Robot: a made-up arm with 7 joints. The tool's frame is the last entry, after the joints. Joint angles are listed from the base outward.
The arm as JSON. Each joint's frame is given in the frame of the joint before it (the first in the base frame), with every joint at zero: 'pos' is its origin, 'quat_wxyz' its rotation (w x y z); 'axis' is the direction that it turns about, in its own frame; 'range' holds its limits. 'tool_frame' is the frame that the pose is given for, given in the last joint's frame.
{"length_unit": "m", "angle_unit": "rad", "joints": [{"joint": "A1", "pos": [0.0, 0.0, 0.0], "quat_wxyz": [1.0, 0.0, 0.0, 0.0], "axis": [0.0, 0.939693, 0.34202], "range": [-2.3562, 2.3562]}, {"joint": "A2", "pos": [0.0, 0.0, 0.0], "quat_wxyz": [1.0, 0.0, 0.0, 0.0], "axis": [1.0, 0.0, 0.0], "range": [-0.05, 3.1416]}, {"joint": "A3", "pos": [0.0, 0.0, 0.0], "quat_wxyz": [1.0, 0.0, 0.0, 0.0], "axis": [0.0, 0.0, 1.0], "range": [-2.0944, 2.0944]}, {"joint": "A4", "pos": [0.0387, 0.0, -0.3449], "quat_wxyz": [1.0, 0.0, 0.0, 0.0], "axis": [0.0, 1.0, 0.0], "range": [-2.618, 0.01]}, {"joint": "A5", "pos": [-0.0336, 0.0, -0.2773], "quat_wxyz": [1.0, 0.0, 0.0, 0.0], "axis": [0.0, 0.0, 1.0], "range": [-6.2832, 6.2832]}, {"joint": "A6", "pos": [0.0, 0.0, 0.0], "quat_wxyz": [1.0, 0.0, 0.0, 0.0], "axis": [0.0, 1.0, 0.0], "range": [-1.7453, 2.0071]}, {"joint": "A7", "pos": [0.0, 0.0, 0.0], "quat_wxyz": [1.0, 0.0, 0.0, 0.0], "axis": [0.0, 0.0, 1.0], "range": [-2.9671, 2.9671]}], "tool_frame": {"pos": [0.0, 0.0, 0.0], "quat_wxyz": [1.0, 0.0, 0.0, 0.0]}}
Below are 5 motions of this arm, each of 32 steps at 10 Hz.
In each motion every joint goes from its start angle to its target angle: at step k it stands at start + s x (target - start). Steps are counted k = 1, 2, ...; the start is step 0. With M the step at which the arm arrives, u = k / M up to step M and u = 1 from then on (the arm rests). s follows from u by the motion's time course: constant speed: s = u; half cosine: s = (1 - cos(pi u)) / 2; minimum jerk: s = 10 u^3 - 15 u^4 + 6 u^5.
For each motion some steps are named. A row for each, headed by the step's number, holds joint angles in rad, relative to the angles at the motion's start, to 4 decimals.
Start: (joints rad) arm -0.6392 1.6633 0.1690 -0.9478 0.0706 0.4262 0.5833
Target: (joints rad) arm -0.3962 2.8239 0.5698 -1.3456 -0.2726 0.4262 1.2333
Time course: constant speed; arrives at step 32
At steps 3, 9, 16, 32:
3: 0.0228 0.1088 0.0376 -0.0373 -0.0322 0.0000 0.0609
9: 0.0683 0.3264 0.1127 -0.1119 -0.0965 0.0000 0.1828
16: 0.1215 0.5803 0.2004 -0.1989 -0.1716 0.0000 0.3250
32: 0.2430 1.1606 0.4008 -0.3978 -0.3432 0.0000 0.6500

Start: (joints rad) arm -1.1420 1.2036 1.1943 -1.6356 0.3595 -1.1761 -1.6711
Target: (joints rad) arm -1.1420 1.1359 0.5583 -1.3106 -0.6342 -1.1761 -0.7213
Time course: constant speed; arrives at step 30
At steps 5, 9, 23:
5: 0.0000 -0.0113 -0.1060 0.0542 -0.1656 0.0000 0.1583
9: 0.0000 -0.0203 -0.1908 0.0975 -0.2981 0.0000 0.2849
23: 0.0000 -0.0519 -0.4876 0.2492 -0.7618 0.0000 0.7282

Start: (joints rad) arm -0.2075 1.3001 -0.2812 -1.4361 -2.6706 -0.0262 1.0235
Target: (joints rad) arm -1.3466 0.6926 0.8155 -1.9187 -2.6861 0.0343 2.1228
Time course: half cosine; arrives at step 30
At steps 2, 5, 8, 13, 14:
2: -0.0124 -0.0066 0.0120 -0.0053 -0.0002 0.0007 0.0120
5: -0.0763 -0.0407 0.0735 -0.0323 -0.0010 0.0041 0.0736
8: -0.1884 -0.1005 0.1814 -0.0798 -0.0026 0.0100 0.1819
13: -0.4511 -0.2406 0.4343 -0.1911 -0.0061 0.0240 0.4354
14: -0.5100 -0.2720 0.4910 -0.2161 -0.0069 0.0271 0.4922

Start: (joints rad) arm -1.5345 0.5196 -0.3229 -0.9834 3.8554 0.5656 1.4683
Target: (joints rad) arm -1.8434 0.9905 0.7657 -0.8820 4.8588 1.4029 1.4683
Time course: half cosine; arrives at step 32
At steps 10, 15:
10: -0.0686 0.1046 0.2419 0.0225 0.2230 0.1861 0.0000
15: -0.1393 0.2124 0.4909 0.0457 0.4525 0.3776 0.0000

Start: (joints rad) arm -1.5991 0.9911 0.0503 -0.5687 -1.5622 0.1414 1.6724
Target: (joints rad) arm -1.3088 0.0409 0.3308 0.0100 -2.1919 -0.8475 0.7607
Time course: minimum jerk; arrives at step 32
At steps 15, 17, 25, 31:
15: 0.1282 -0.4196 0.1239 0.2555 -0.2780 -0.4367 -0.4026
17: 0.1621 -0.5306 0.1566 0.3232 -0.3517 -0.5522 -0.5091
25: 0.2690 -0.8805 0.2599 0.5363 -0.5835 -0.9164 -0.8448
31: 0.2902 -0.9499 0.2804 0.5785 -0.6295 -0.9886 -0.9114

